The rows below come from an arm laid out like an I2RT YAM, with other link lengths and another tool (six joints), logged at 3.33 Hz.
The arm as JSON. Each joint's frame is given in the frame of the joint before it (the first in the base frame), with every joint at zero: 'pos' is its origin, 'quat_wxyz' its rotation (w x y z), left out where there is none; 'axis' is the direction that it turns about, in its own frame. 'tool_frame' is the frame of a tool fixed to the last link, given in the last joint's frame.
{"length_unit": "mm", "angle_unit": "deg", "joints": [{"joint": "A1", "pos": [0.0, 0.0, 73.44], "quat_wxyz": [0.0, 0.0, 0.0, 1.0], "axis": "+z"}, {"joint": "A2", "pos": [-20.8, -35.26, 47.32], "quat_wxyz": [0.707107, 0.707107, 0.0, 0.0], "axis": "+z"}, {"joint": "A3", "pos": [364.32, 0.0, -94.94], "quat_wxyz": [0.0, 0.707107, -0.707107, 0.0], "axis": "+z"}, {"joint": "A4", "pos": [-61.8, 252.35, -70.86], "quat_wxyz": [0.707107, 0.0, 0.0, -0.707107], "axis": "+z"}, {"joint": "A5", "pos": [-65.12, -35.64, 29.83], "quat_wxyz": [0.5, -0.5, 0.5, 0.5], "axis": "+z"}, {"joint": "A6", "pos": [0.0, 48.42, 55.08], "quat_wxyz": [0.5, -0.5, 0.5, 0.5], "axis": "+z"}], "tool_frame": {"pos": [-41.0, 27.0, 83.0], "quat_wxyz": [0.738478, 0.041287, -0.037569, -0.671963]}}
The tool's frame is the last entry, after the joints.
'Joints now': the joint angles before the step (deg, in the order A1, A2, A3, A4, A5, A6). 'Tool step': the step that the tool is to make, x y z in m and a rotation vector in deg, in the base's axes. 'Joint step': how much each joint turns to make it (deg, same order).
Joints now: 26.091 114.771 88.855 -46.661 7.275 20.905
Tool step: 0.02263 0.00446 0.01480 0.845 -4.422 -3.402
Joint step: -0.423 1.028 4.835 0.188 2.093 2.445
